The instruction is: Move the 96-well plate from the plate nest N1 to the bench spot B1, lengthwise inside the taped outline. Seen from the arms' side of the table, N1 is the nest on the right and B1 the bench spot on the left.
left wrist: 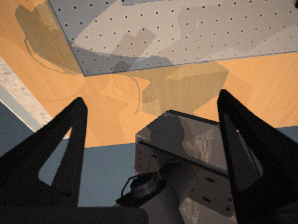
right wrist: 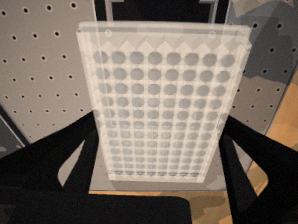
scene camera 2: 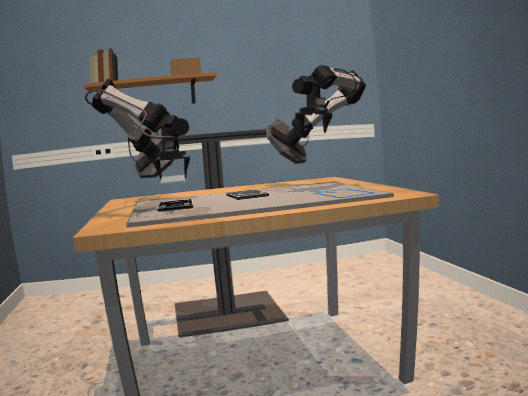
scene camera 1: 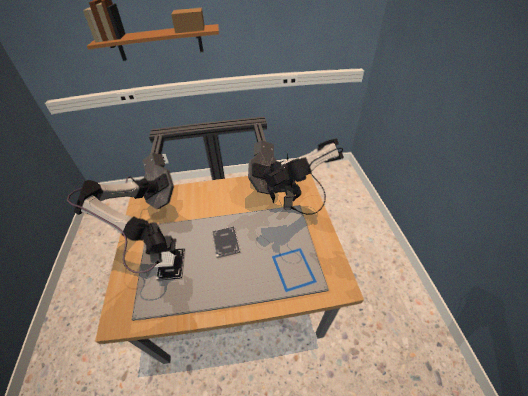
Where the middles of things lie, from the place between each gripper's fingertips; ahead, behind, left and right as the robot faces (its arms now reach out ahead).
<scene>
Right now my right hand is right at the white 96-well plate (right wrist: 149, 139).
Now: the white 96-well plate 57 cm to the right of my left hand, 14 cm below it and 12 cm ahead of it.
</scene>
